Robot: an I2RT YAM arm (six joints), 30 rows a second.
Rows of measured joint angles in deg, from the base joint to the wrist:
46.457, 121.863, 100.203, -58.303, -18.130, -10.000
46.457, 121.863, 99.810, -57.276, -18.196, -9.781
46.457, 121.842, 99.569, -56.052, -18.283, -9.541
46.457, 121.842, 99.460, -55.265, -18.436, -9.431
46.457, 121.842, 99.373, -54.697, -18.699, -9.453
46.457, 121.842, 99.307, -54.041, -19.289, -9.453
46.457, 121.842, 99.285, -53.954, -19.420, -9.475
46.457, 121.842, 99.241, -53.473, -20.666, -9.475
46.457, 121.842, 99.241, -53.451, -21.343, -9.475
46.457, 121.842, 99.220, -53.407, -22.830, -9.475
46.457, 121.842, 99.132, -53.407, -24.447, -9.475
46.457, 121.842, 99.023, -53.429, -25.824, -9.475
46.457, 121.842, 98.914, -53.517, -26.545, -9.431
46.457, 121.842, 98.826, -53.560, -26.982, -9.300
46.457, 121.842, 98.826, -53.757, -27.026, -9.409
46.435, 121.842, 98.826, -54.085, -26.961, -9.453
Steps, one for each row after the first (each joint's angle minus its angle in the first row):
0.000, 0.000, -0.393, 1.027, -0.066, 0.219
0.000, -0.021, -0.634, 2.251, -0.153, 0.459
0.000, -0.021, -0.743, 3.038, -0.306, 0.569
0.000, -0.021, -0.830, 3.606, -0.569, 0.547
0.000, -0.021, -0.896, 4.262, -1.159, 0.547
0.000, -0.021, -0.918, 4.349, -1.290, 0.525
0.000, -0.021, -0.962, 4.830, -2.536, 0.525
0.000, -0.021, -0.962, 4.852, -3.213, 0.525
0.000, -0.021, -0.983, 4.896, -4.700, 0.525
0.000, -0.021, -1.071, 4.896, -6.317, 0.525
0.000, -0.021, -1.180, 4.874, -7.694, 0.525
0.000, -0.021, -1.289, 4.786, -8.415, 0.569
0.000, -0.021, -1.377, 4.743, -8.852, 0.700
0.000, -0.021, -1.377, 4.546, -8.896, 0.591
-0.022, -0.021, -1.377, 4.218, -8.831, 0.547

